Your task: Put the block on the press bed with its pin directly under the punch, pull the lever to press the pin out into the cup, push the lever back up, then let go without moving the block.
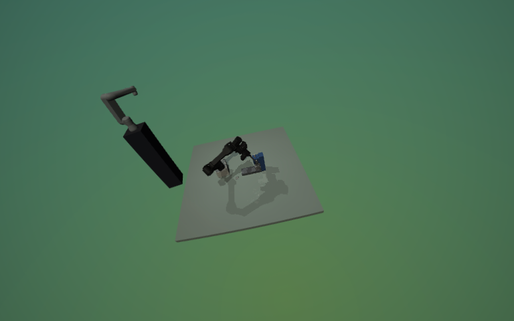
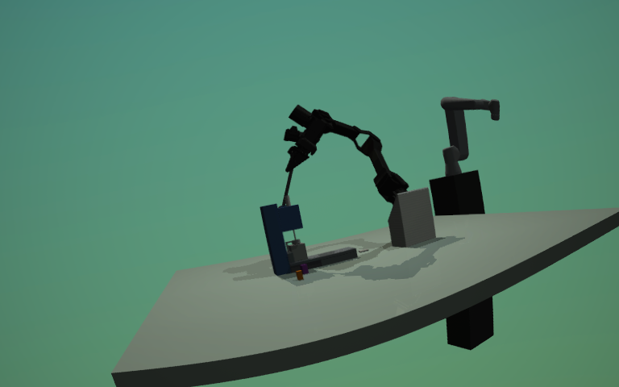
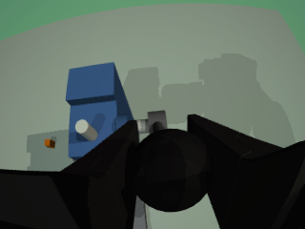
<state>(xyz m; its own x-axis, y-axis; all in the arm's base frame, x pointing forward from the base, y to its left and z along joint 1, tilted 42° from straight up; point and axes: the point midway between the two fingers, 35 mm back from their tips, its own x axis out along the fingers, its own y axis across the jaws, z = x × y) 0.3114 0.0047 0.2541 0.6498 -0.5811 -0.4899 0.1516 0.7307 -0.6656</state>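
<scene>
The grey lever is 10 mm ahead of my gripper tip, 10 mm to the left of it and 50 mm below it. From my gripper tip the other things lie so: grey punch 40 mm ahead, 70 mm to the left, 160 mm below; orange cube 110 mm ahead, 230 mm to the left, 300 mm below.
</scene>
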